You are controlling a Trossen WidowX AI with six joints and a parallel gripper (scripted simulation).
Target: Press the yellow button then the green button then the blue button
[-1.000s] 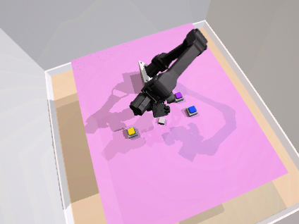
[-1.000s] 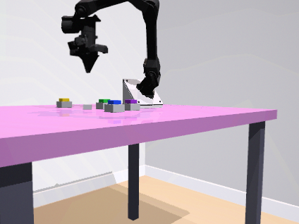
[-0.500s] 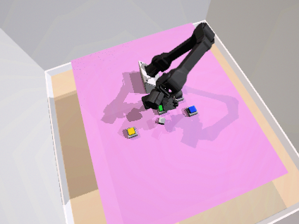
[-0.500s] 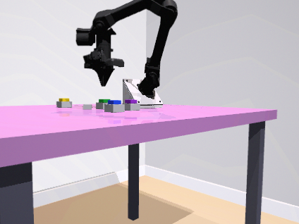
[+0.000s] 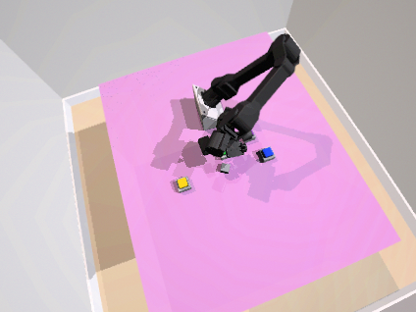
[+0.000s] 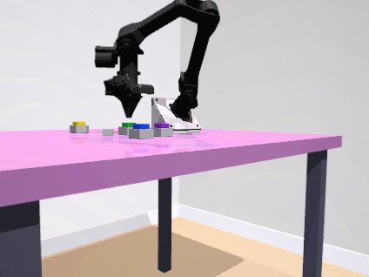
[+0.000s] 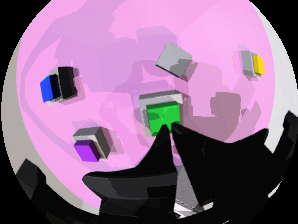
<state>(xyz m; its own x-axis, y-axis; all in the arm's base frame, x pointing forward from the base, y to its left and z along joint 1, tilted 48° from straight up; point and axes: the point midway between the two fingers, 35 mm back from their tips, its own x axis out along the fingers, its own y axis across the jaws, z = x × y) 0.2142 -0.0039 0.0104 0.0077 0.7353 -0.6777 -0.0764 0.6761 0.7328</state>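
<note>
Now: gripper tip 20 mm above the green button. Round my gripper tip: small grey block (60 mm ahead, 20 mm to the right, 40 mm below); purple button (50 mm behind, 110 mm to the left, 20 mm below); blue button (60 mm ahead, 160 mm to the left, 20 mm below).
</note>
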